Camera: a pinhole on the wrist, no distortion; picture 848 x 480 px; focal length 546.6 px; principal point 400.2 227.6 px. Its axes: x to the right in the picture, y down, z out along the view. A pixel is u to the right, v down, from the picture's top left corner.
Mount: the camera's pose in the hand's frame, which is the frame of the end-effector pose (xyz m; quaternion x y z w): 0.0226 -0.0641 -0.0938 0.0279 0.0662 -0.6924 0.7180
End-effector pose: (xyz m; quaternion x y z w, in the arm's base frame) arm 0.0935 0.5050 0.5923 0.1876 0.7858 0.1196 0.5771
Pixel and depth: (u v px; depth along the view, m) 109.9 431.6 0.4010
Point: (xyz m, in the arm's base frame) 0.3679 0.6670 0.3721
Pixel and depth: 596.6 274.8 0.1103
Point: 0.0737 0.4160 0.5077
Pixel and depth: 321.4 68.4 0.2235
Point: 0.2201 0.4300 0.5516
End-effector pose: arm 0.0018 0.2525 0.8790 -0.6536 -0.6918 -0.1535 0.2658
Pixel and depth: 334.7 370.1 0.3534
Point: -0.1058 0.4994 0.7550
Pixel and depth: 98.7 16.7 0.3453
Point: 0.0281 0.3368 0.5864
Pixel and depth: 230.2 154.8 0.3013
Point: -0.0472 0.3710 0.7010
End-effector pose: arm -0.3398 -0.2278 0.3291 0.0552 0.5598 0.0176 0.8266
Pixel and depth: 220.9 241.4 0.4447
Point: 0.0198 -0.2269 0.4157
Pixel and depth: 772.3 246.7 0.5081
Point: 0.0103 -0.7162 0.3354
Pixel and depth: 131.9 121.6 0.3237
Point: -0.1154 -0.2004 0.4515
